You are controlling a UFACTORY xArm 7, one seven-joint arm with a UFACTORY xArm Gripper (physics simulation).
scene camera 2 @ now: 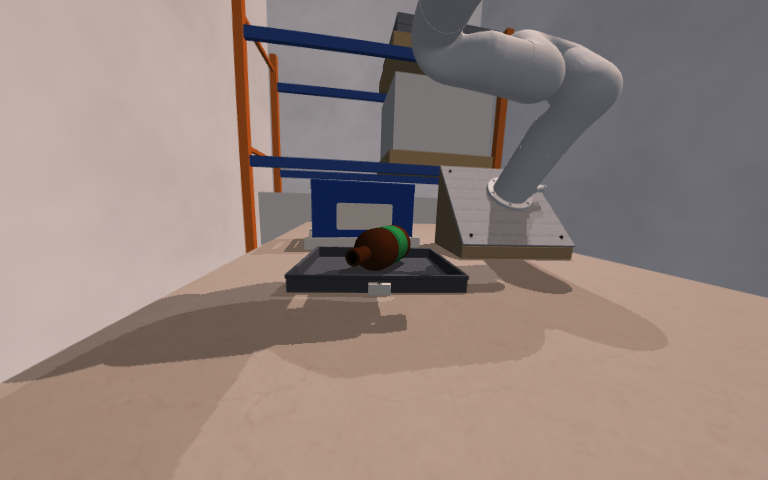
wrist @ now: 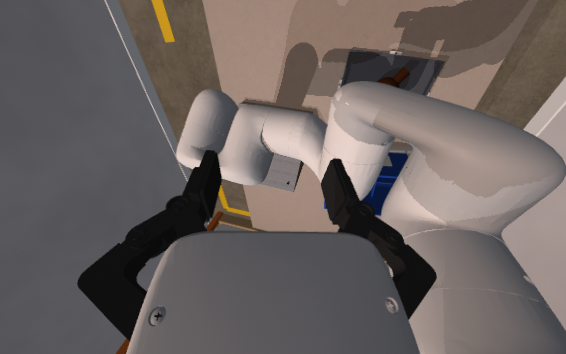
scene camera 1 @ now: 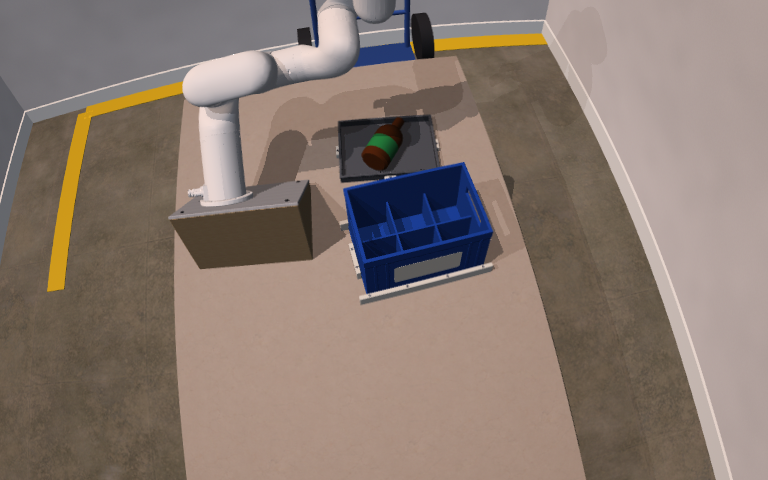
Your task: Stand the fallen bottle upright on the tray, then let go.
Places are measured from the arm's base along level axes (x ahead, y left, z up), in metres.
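Pixels of known places: gripper, fingertip midpoint: (wrist: pixel 274 168); arm's base at its link origin: (scene camera 2: pixel 508 194) (scene camera 1: pixel 226 200).
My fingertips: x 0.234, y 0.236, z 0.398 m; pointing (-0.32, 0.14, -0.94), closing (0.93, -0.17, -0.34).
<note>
Ahead of a thing's pixels: the offset from my fingertips to its top centre.
A brown bottle {dx +0.167, dy -0.057, dz -0.477 m} (scene camera 1: pixel 383 143) (scene camera 2: pixel 378 249) (wrist: pixel 401 76) with a green label lies on its side in the dark grey tray (scene camera 1: pixel 351 177) (scene camera 2: pixel 328 284) (wrist: pixel 354 62). In scene camera 1 its neck points to the back right and rests at the tray's back rim; in scene camera 2 the neck faces the camera. In the wrist view my own arm hides the bottle's lower part. My gripper (wrist: pixel 274 168) is open and empty, high up and well away from the bottle. The gripper does not show in either scene view.
A blue crate {dx +0.173, dy -0.360, dz -0.381 m} (scene camera 1: pixel 427 251) (scene camera 2: pixel 362 195) with compartments stands beside the tray, with white rails {dx +0.179, dy -0.459, dz -0.526 m} (scene camera 1: pixel 427 283) along its base. The arm's slanted base block (scene camera 1: pixel 249 234) (scene camera 2: pixel 450 226) stands to one side. A blue hand truck (scene camera 1: pixel 385 54) and an orange-and-blue shelf rack (scene camera 2: pixel 243 124) stand farther off.
</note>
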